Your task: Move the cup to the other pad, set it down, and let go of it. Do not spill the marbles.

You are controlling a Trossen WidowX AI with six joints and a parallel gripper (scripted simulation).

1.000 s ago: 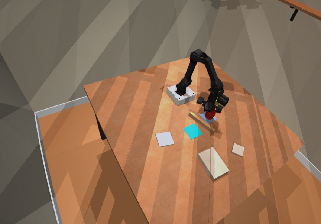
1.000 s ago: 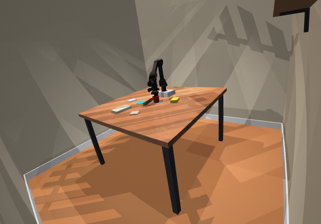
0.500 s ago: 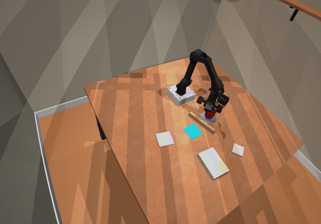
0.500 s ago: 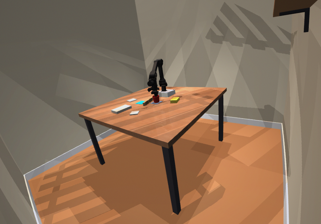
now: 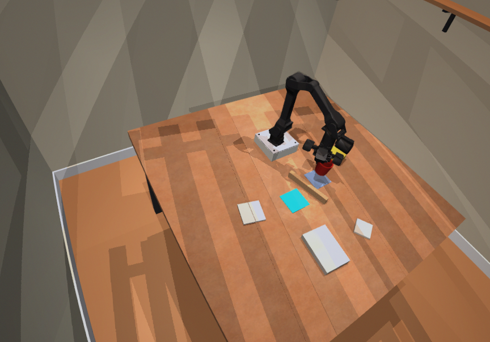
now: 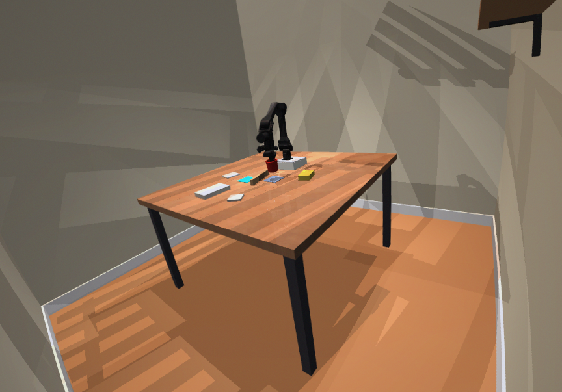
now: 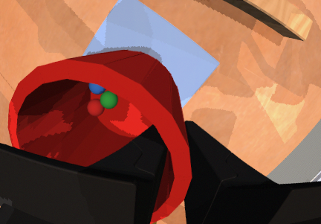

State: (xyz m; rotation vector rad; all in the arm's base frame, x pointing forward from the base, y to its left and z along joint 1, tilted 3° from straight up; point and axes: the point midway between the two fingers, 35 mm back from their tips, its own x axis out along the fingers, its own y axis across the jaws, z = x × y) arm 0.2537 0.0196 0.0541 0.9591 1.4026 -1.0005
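The blue marble is 5 cm ahead of my gripper tip, 1 cm to the left of it and 2 cm below it. From my gripper tip the other things lie so: green marble: 4 cm ahead, 1 cm to the left, 2 cm below; then red cup: 3 cm ahead, 1 cm to the left; then red marble: 4 cm ahead, 2 cm to the left, 2 cm below.
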